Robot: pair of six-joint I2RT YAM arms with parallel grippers.
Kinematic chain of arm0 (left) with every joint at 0, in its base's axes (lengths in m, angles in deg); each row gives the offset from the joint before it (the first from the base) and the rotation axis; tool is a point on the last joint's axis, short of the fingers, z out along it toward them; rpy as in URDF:
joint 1: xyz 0 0 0.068 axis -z
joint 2: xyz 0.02 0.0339 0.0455 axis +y
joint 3: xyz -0.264 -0.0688 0 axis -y
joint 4: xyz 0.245 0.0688 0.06 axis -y
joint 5: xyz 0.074 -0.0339 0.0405 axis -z
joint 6: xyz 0.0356 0 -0.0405 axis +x
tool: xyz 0 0 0 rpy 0 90 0
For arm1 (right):
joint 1: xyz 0 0 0.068 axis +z
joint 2: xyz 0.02 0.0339 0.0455 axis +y
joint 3: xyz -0.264 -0.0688 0 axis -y
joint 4: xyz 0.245 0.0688 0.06 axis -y
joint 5: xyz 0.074 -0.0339 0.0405 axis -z
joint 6: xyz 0.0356 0 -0.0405 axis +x
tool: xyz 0 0 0 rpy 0 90 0
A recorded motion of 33 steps. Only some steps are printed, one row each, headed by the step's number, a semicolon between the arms.
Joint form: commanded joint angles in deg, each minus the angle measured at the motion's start. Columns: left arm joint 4, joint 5, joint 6, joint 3, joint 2, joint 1; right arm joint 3, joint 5, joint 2, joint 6, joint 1, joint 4.
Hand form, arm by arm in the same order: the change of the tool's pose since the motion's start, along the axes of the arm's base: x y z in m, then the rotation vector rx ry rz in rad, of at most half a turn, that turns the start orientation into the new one. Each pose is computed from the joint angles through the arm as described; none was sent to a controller.
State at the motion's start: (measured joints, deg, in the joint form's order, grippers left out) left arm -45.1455 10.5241 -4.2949 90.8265 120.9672 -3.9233; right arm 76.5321 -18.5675 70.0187 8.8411 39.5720 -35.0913
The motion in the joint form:
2: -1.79 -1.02 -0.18 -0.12 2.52 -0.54; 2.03 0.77 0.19 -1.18 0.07 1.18
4: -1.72 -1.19 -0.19 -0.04 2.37 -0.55; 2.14 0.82 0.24 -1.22 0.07 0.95
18: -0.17 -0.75 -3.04 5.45 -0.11 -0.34; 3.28 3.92 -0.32 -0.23 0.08 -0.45
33: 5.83 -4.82 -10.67 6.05 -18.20 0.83; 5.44 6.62 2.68 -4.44 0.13 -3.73
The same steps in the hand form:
2: -0.0022 0.0045 -0.0192 0.0110 0.0789 0.0163; 0.0005 0.0003 0.0128 0.0196 -0.0606 -0.0018
4: -0.0019 0.0047 -0.0178 0.0142 0.0739 0.0173; 0.0006 0.0002 0.0129 0.0170 -0.0591 -0.0023
18: 0.0149 0.0041 0.0270 0.0029 -0.0847 0.0597; -0.0019 -0.0041 0.0192 0.0092 -0.0652 -0.0578
33: -0.0201 -0.0043 0.1645 0.0115 -0.4970 0.1896; 0.0077 0.0020 0.0131 -0.0913 -0.0802 -0.0623

